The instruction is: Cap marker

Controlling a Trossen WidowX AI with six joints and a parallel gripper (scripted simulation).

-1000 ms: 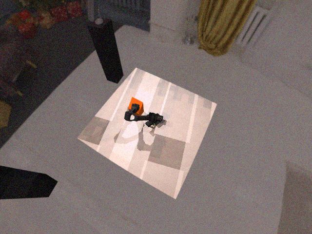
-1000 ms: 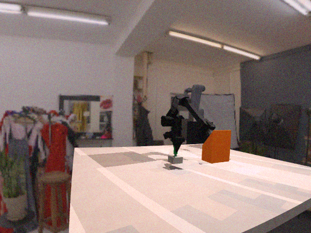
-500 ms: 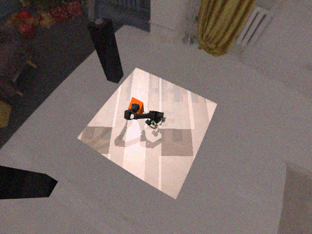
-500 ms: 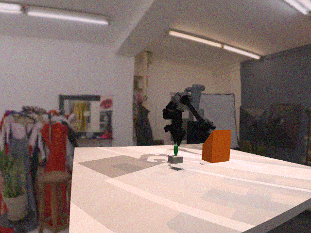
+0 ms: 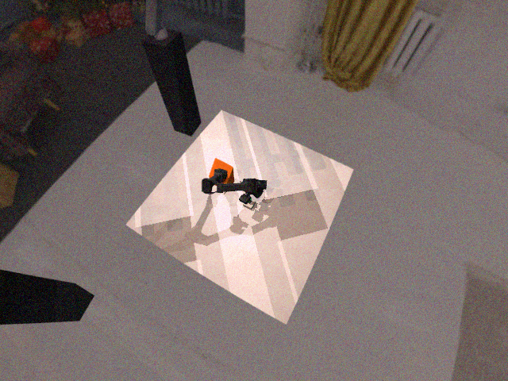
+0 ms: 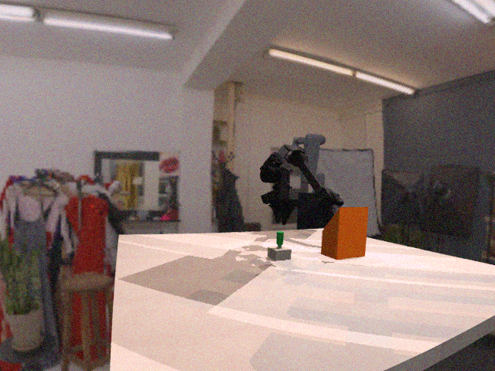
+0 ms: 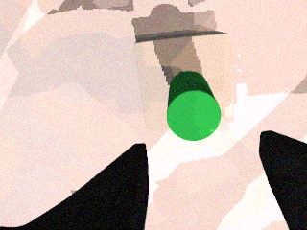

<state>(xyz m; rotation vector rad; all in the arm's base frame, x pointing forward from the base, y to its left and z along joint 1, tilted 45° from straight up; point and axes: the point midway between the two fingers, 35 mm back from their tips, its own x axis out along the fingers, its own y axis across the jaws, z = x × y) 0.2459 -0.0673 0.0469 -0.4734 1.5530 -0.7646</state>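
Now: gripper tip 50 mm above the green cap. Also, from my gripper tip: grey holder block: 110 mm below.
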